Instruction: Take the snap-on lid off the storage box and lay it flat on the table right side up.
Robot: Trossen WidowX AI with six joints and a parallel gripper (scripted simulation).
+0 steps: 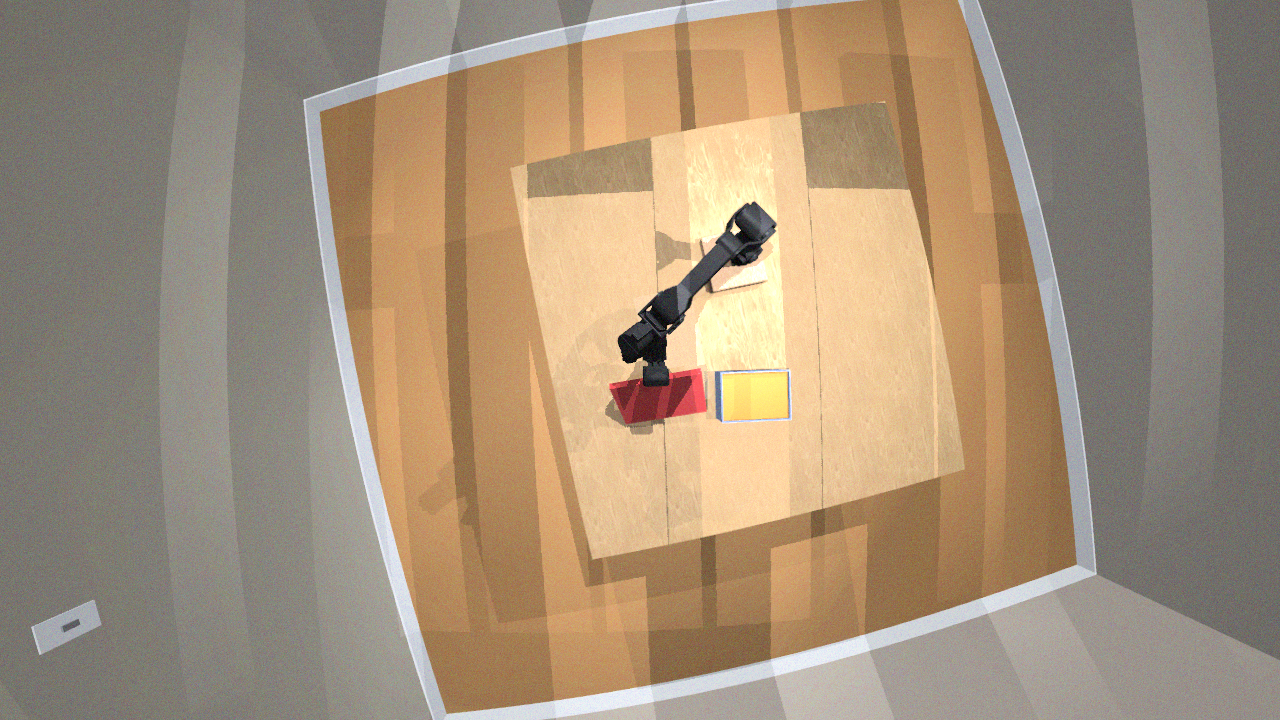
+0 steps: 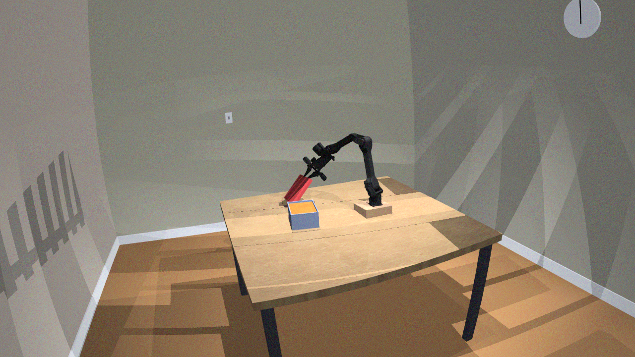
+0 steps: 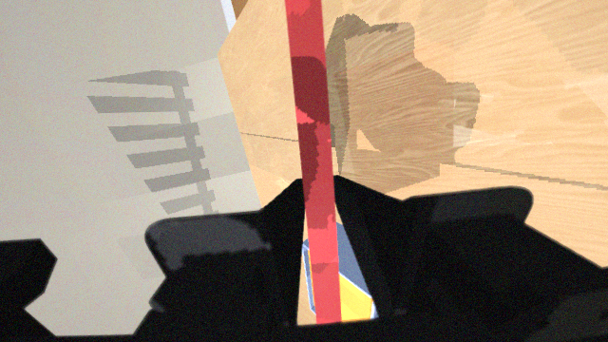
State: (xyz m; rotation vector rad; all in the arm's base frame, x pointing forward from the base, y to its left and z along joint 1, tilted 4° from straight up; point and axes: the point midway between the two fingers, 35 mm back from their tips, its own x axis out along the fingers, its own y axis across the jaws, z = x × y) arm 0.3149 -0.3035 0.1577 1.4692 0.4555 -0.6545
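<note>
Right now the red lid is 60 mm ahead of my gripper tip, 10 mm to the left of it and 60 mm below it. From my gripper tip the other things lie so: blue storage box 90 mm ahead, 290 mm to the left, 120 mm below.
</note>
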